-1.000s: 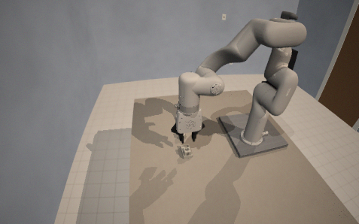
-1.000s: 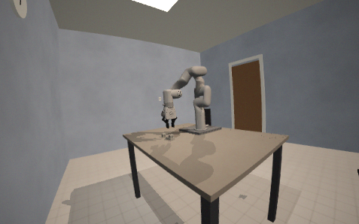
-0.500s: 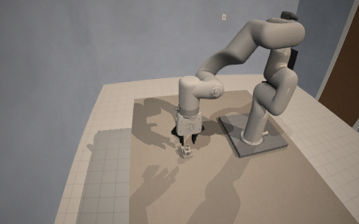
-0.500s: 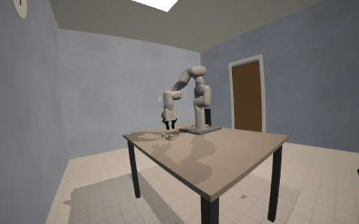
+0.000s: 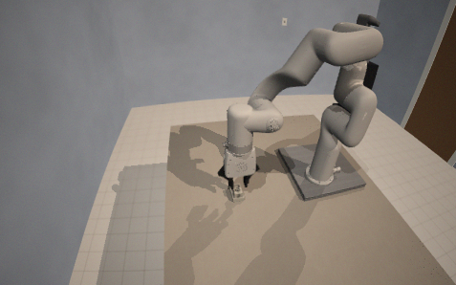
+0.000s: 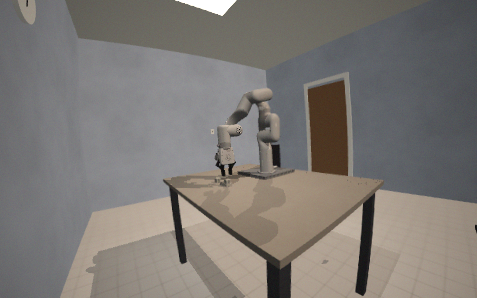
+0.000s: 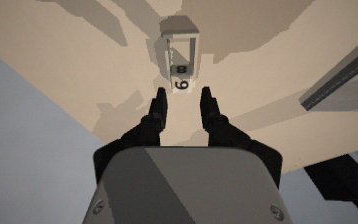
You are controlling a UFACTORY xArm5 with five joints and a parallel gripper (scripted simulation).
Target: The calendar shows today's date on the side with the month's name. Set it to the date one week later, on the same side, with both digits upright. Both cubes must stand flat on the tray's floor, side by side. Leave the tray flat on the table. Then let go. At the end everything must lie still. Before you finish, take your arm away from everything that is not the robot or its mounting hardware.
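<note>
The calendar tray is 20 mm to the right of my hand and 70 mm below it.
</note>
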